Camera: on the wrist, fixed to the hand. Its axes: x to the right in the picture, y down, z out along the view.
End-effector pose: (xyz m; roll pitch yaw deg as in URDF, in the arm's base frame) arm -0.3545 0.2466 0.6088 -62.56 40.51 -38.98
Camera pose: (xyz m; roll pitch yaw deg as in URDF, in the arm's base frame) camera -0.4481 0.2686 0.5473 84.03 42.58 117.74
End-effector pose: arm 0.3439 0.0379 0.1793 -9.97 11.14 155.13
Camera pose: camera 0.3600 -0.0318 0.0904 24.92 19.10 -106.31
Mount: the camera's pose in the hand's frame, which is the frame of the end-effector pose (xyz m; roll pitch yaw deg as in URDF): -0.0259 0.0722 -0.0845 12.36 10.44 94.36
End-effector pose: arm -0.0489 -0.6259 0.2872 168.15 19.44 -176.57
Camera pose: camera -0.0601 -0.5732 0.3878 172.29 -22.46 96.88
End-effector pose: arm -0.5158 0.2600 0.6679 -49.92 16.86 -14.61
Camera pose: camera -0.5751 0.2567 0.5705 48.19 53.90 108.64
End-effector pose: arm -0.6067 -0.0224 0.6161 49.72 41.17 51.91
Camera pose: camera -0.7060 0.0311 0.6335 58.37 -31.61 116.97
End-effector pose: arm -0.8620 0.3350 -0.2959 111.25 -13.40 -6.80
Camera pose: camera -0.9033 0.3929 -0.2067 -109.45 -69.33 -154.91
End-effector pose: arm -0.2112 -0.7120 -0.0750 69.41 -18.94 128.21
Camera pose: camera -0.2705 -0.8055 -0.0476 -26.65 -51.60 -107.72
